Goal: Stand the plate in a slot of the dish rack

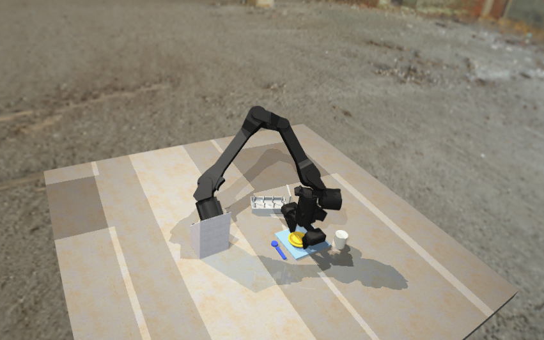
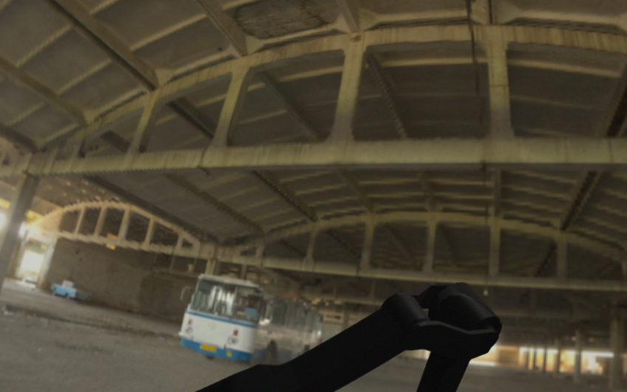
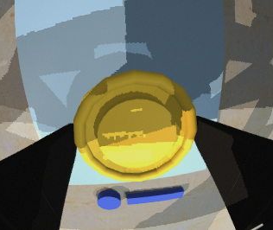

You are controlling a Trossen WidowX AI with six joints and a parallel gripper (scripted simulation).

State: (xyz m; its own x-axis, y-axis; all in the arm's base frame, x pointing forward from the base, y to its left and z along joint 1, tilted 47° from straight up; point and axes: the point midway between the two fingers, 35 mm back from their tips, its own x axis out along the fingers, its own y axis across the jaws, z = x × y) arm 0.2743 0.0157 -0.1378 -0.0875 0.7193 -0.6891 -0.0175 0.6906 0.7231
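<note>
Now: the light blue mat 20 mm ahead of my gripper tip, 10 mm to the left of it and 10 mm below it. The rest, counted from my gripper tip: white cup (130 mm ahead, 60 mm to the right, 20 mm above); then blue spoon (80 mm behind, 10 mm below); then yellow plate (10 mm above).
</note>
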